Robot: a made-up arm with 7 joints.
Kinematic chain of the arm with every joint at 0, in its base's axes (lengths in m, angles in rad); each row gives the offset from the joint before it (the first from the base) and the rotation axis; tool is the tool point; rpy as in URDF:
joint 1: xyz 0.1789 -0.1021 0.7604 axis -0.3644 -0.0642 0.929
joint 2: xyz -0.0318 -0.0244 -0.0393 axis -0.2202 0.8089 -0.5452
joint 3: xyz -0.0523 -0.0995 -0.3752 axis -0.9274 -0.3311 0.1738
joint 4: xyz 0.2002 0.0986 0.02 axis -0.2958 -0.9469 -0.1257
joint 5: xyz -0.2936 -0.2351 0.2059 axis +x
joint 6: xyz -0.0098 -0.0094 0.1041 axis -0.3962 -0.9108 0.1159
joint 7: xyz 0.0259 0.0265 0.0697 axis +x
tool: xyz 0.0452 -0.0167 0 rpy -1.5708 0 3.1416
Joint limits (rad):
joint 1: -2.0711..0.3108
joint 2: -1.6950..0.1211
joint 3: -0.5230..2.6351
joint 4: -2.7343..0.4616
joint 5: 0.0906..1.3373
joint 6: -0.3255..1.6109
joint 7: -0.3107..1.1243
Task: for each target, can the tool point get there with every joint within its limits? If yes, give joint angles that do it. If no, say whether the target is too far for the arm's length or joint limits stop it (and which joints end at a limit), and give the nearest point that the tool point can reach.
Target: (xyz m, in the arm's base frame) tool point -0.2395 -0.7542 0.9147
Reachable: no: joint limits stop it (at a limit: joint 1, joint 2, joint 7) | nearest point -0.1540 -0.7013 0.8693 | short by 0.110 m
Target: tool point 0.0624 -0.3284 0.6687
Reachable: yes | joints -0.0702 -1.1064 0.6792 -0.2400 1.0219 1.0364 0.4817
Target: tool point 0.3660 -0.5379 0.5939
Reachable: yes | joints -0.7231 -0.0439 0.5277 -1.6328 0.2205 0.5386 0.7298
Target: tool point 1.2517 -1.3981 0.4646
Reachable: no: too far | nearest point 0.7677 -0.8041 0.5828 | short by 0.775 m
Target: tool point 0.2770 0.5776 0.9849
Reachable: no: joint limits stop it (at a limit: joint 2, joint 3, joint 5, joint 7) | nearest point 0.2804 0.4772 0.9037 | short by 0.129 m
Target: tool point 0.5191 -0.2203 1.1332
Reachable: yes | joints -0.4101 -1.3906 1.1323 -2.4404 0.3614 0.5027 0.9860
